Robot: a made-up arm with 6 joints.
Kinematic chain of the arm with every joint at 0, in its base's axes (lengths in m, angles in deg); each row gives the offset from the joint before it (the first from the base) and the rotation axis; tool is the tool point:
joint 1: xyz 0 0 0.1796 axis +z
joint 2: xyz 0 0 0 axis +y
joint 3: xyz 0 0 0.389 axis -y
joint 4: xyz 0 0 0 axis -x
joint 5: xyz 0.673 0 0 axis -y
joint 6: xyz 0 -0.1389 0 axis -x
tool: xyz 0 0 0
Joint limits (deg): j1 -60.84..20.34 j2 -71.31..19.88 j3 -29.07..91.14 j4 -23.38..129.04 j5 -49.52..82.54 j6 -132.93..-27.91
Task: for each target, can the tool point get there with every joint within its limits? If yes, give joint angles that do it. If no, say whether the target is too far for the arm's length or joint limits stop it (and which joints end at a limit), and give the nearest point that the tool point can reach.
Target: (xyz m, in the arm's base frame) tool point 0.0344 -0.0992 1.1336
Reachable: yes | joints -22.17 -32.08 24.44 55.38 32.47 -62.16
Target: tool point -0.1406 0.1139 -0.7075
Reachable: no: joint limits stop it (at a limit: joint 1, joint 2, joint 3, joint 4) | nearest point 0.5438 0.0656 0.0017 | short by 0.987 m
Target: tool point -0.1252 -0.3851 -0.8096
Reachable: no: joint limits stop it (at a limit: joint 1, joint 2, joint 3, joint 4) | nearest point 0.1482 -0.5273 0.0017 | short by 0.868 m
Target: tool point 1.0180 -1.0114 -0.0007
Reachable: no: too far | nearest point 0.5434 -0.5399 0.2797 | short by 0.725 m
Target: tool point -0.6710 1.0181 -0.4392
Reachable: no: too far | nearest point -0.5789 0.8784 0.3748 | short by 0.831 m
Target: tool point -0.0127 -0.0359 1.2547
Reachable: yes | joints -6.89 -1.37 77.30 74.49 -34.64 -69.03
